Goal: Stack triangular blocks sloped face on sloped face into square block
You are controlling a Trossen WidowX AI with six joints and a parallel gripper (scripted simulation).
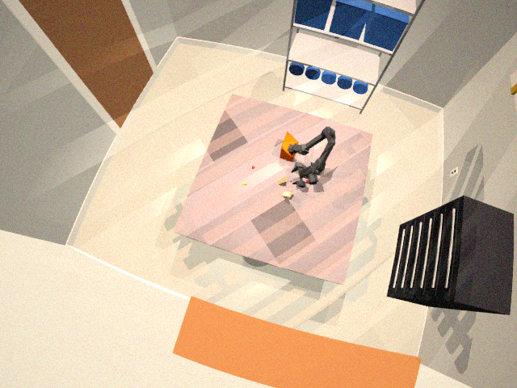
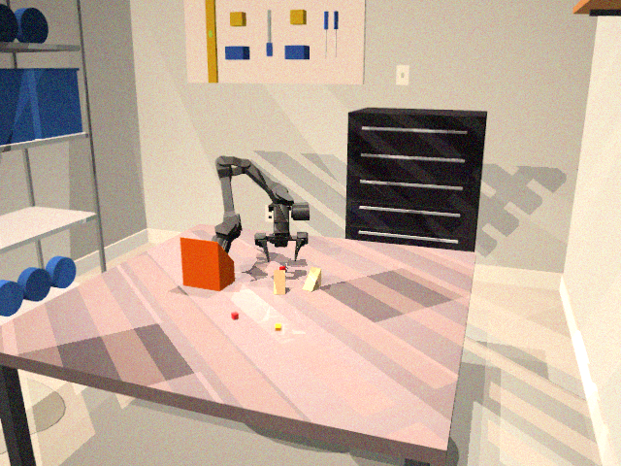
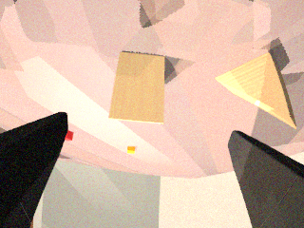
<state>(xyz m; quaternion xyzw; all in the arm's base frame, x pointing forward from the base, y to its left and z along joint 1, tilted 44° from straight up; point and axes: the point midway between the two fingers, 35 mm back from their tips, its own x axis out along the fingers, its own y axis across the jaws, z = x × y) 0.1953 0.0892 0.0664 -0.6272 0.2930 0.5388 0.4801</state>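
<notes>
My gripper tip is 2 cm short of the tan triangular block, 5 cm to the left of it and 7 cm above it. The rest, counted from my gripper tip: small yellow cube: 16 cm ahead, 31 cm to the right, 8 cm below; small red cube: 1 cm ahead, 31 cm to the right, 7 cm below.
</notes>
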